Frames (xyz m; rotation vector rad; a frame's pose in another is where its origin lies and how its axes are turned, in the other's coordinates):
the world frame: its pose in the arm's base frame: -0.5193 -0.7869 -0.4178 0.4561 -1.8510 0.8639
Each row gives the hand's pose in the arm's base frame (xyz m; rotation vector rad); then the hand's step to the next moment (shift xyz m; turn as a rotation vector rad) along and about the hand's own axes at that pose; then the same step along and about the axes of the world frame.
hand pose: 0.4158 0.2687 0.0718 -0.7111 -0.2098 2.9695
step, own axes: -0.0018 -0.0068 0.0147 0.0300 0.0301 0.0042
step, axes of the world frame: 0.0157 0.0010 -0.0041 -0.0018 0.0064 0.0422
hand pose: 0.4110 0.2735 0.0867 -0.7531 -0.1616 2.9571
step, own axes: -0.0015 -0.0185 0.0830 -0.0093 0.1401 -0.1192
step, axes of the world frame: 0.0849 0.0049 -0.0031 -0.1390 -0.0829 0.0880
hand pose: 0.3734 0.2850 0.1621 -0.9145 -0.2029 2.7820
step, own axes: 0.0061 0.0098 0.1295 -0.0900 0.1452 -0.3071
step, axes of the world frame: 0.1230 0.0079 0.0413 -0.3093 -0.1664 0.0115
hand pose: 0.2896 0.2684 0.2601 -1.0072 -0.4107 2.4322
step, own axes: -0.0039 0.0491 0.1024 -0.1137 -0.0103 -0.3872
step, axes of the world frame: 0.0793 0.0022 0.0814 -0.3277 -0.1693 -0.1641
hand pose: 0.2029 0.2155 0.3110 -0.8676 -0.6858 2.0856
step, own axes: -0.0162 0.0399 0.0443 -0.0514 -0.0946 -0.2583
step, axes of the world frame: 0.0205 -0.0033 0.0582 -0.1779 -0.1024 -0.1902
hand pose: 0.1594 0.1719 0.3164 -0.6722 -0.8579 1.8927
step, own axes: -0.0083 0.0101 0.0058 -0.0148 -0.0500 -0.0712
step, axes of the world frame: -0.0016 -0.0032 0.0138 -0.0369 -0.0382 -0.0705
